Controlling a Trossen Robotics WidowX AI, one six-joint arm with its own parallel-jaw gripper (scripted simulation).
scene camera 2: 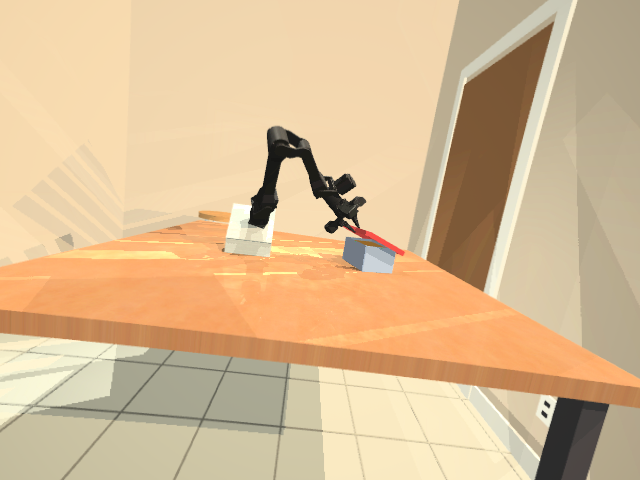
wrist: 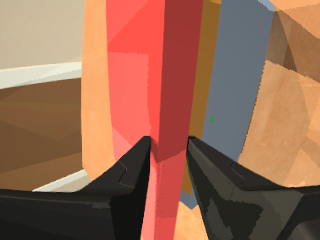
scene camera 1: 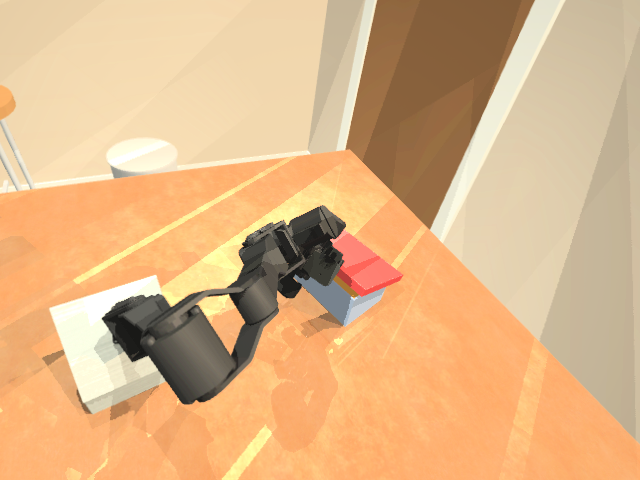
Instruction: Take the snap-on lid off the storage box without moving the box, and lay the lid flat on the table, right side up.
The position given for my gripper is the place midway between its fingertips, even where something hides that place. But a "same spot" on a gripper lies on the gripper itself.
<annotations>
my gripper: scene camera 2; wrist 168,142; scene camera 1
storage box: scene camera 2; wrist 232,48; scene camera 1
same spot on storage box: [scene camera 2: 367,255] = [scene camera 1: 353,308]
same spot on my gripper: [scene camera 2: 342,208] = [scene camera 1: 312,270]
</annotations>
